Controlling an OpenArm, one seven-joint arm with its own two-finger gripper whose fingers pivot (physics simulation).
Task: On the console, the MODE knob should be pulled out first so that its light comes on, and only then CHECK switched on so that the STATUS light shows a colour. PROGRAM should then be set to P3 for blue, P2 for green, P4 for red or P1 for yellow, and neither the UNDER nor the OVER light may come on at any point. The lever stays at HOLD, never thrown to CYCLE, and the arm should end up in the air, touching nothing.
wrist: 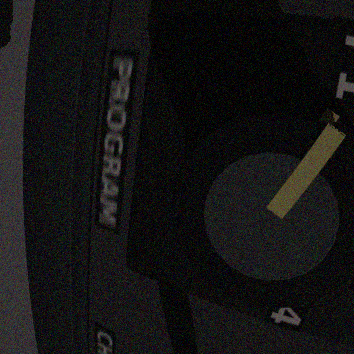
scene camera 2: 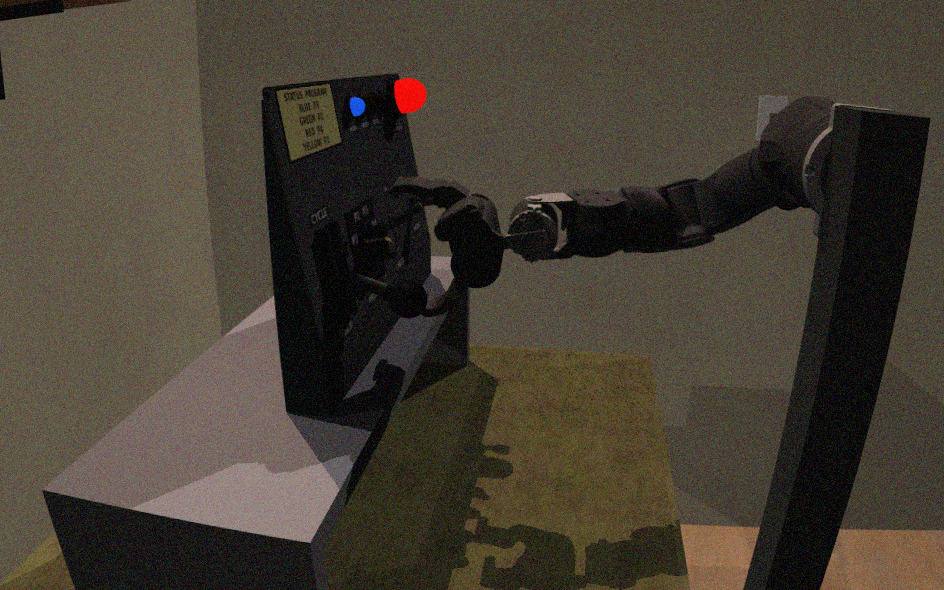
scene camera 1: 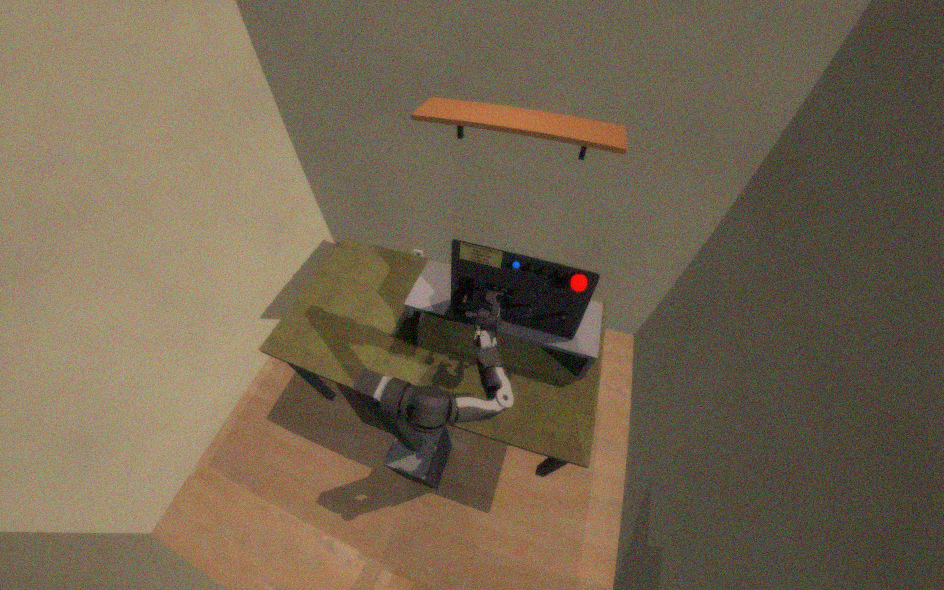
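The black console [scene camera 1: 532, 295] [scene camera 2: 299, 184] has a lit blue light [scene camera 1: 515, 265] [scene camera 2: 357, 106] and a larger lit red light [scene camera 1: 578, 282] [scene camera 2: 410, 95]; their labels are unreadable. The PROGRAM knob [wrist: 250, 225] is close in the wrist view, its yellow pointer towards P1. The CHECK label [wrist: 105, 342] is partly cut off. The lever's ball [scene camera 2: 407, 299] sticks out below the CYCLE label; HOLD cannot be read. My gripper [scene camera 1: 481, 304] [scene camera 2: 412, 246] is open close to the console's face, around the PROGRAM knob's height. Contact cannot be told. The MODE knob and CHECK switch are not made out.
The yellow chart [scene camera 1: 480, 254] [scene camera 2: 309, 121] is at the console's upper left. The console stands on a pale raised stand [scene camera 1: 428, 285] [scene camera 2: 187, 417] on the green table [scene camera 1: 348, 278] [scene camera 2: 570, 417]. A wooden shelf [scene camera 1: 518, 121] is on the wall above.
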